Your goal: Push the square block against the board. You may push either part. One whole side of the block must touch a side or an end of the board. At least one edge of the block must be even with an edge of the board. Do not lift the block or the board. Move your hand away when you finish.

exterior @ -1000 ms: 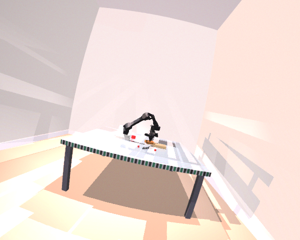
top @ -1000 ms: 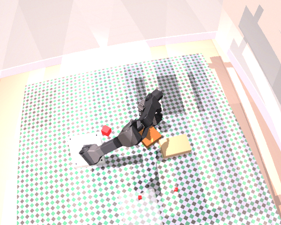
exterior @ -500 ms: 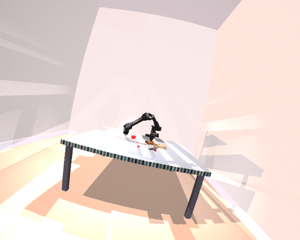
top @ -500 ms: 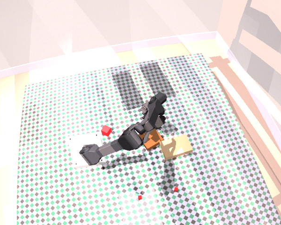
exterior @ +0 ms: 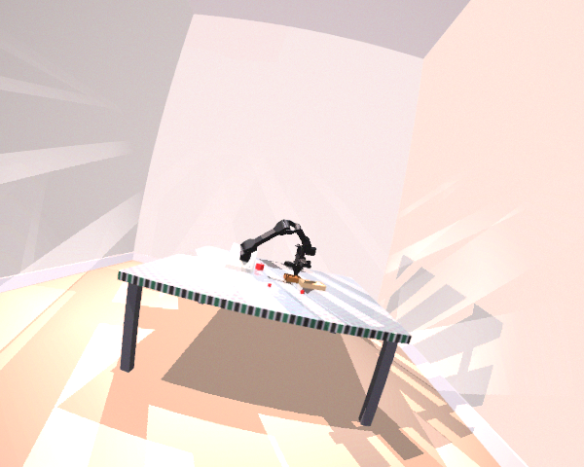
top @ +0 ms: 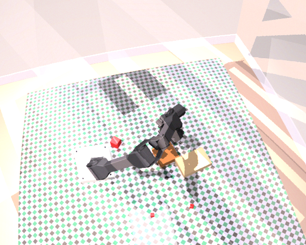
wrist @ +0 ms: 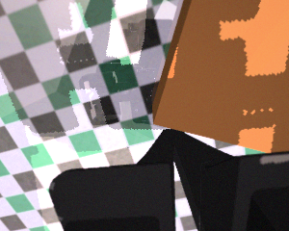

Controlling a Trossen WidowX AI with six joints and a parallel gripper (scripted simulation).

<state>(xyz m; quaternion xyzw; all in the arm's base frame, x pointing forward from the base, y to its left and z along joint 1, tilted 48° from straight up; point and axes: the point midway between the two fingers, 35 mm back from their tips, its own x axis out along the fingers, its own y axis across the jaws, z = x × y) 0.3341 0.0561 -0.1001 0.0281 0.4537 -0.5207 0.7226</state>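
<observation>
Right now the orange square block is 10 mm behind my gripper tip and 70 mm to the right of it. Round my gripper tip: red cube 250 mm behind, 30 mm to the left, 10 mm above; pale tan board 110 mm ahead, 140 mm to the right.
</observation>
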